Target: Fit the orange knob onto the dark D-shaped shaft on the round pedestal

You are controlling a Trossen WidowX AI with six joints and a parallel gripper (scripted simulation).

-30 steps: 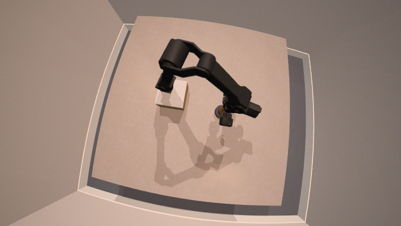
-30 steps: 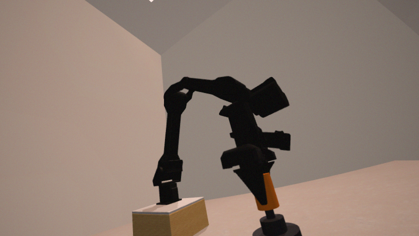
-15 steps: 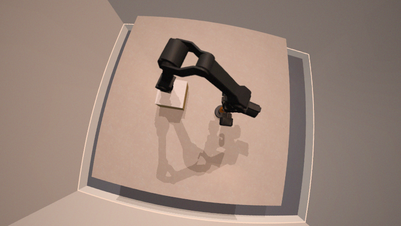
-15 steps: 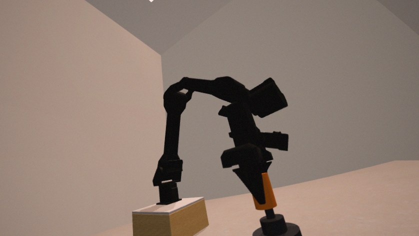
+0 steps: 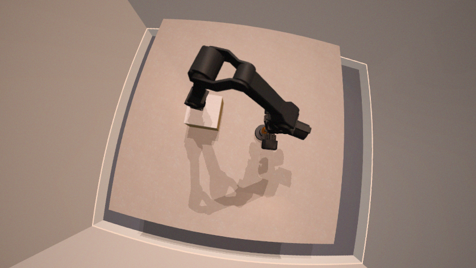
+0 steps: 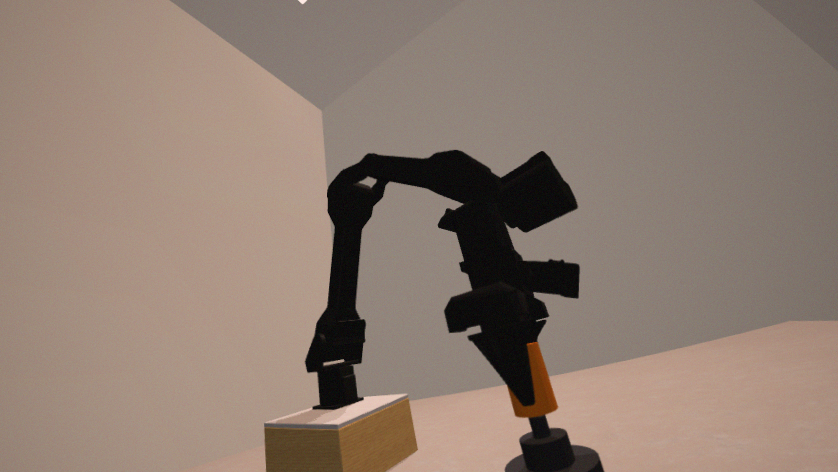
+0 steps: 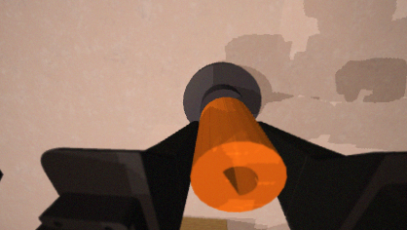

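My gripper tip is 2 cm below the orange knob. The rest, counted from my gripper tip: round dark pedestal: 4 cm below.
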